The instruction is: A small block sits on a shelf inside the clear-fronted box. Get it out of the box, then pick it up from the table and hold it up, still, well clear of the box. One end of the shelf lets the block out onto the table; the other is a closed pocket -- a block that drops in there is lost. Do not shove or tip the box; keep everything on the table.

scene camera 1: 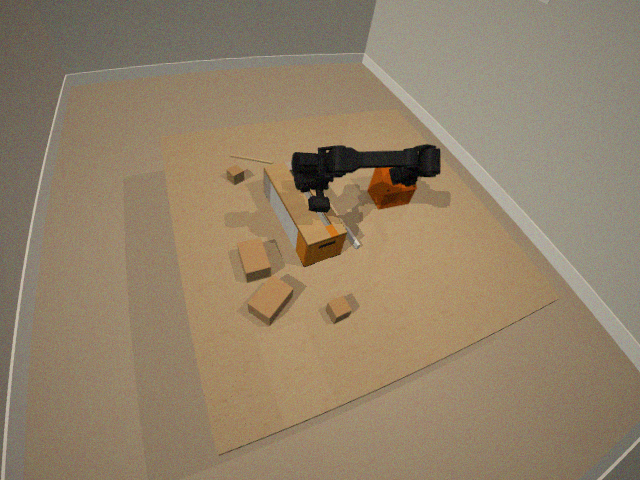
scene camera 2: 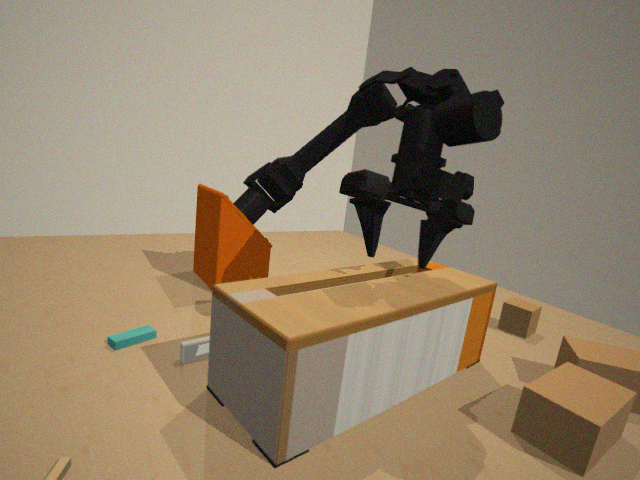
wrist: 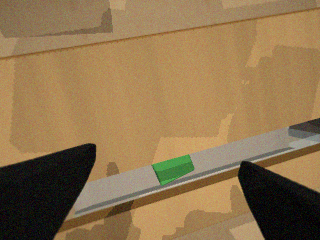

Labels:
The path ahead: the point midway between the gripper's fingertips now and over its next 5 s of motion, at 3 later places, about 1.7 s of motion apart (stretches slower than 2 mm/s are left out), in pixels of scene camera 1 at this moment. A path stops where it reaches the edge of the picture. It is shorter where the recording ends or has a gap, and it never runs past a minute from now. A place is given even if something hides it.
My gripper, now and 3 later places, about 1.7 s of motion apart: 308, 199; 318, 195; 325, 210; 338, 217

